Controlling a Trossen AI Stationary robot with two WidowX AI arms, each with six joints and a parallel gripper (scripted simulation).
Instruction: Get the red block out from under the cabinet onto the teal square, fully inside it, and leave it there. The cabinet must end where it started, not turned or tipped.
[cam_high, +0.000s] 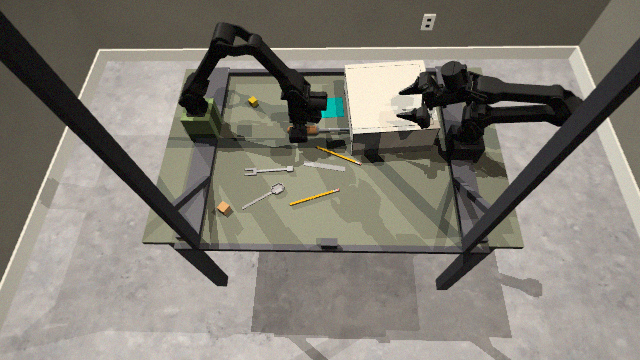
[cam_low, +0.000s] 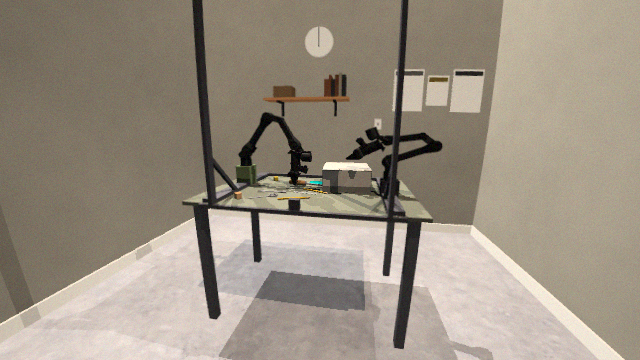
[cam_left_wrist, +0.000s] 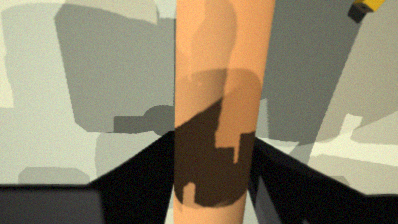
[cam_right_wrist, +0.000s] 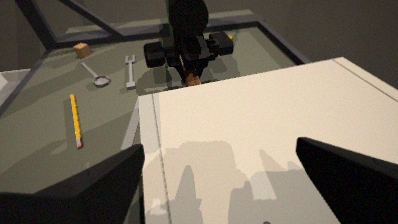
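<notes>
Now: the teal square 140 mm ahead of my left hand, 100 mm to the right of it and 50 mm below it. Round my left hand: yellow cube (200 mm to the left, 130 mm ahead, 30 mm below); then fork (160 mm behind, 80 mm to the left, 40 mm below); then grey bar (130 mm behind, 110 mm to the right, 50 mm below).
</notes>
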